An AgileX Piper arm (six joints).
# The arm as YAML. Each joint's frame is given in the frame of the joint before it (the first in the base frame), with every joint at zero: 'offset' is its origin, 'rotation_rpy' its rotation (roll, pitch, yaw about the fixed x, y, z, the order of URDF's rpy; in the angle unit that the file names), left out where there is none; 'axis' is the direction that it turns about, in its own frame. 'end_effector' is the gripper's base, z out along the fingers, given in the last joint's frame.
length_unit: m
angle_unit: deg
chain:
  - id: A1
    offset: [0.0, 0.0, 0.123]
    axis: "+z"
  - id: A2
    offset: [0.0, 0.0, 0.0]
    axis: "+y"
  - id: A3
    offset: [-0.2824, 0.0, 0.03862]
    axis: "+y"
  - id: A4
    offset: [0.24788, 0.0, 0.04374]
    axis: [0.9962, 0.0, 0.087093]
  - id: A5
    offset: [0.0, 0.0, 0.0]
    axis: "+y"
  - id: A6
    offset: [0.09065, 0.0, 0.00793]
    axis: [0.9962, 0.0, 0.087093]
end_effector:
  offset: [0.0, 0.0, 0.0]
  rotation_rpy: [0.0, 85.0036, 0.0]
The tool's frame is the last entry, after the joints.
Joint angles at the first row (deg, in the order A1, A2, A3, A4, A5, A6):
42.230, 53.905, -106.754, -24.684, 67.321, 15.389
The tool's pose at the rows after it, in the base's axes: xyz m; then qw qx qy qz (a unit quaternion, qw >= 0):
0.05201 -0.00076 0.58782 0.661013 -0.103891 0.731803 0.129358
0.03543 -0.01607 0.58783 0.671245 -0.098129 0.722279 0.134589
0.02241 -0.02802 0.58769 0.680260 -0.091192 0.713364 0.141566
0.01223 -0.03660 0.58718 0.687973 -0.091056 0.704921 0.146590
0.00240 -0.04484 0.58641 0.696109 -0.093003 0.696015 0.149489
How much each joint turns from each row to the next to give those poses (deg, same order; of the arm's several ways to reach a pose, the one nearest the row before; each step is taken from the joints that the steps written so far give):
0.007, -3.013, -0.023, -0.105, 1.285, -0.572
-0.006, -2.756, -0.004, 0.006, 0.827, -0.468
-0.001, -2.122, -0.093, 0.001, 0.425, 0.000
0.000, -1.666, 0.000, 0.377, 0.100, -0.591
-0.001, -1.610, 0.000, 0.378, 0.043, -0.908

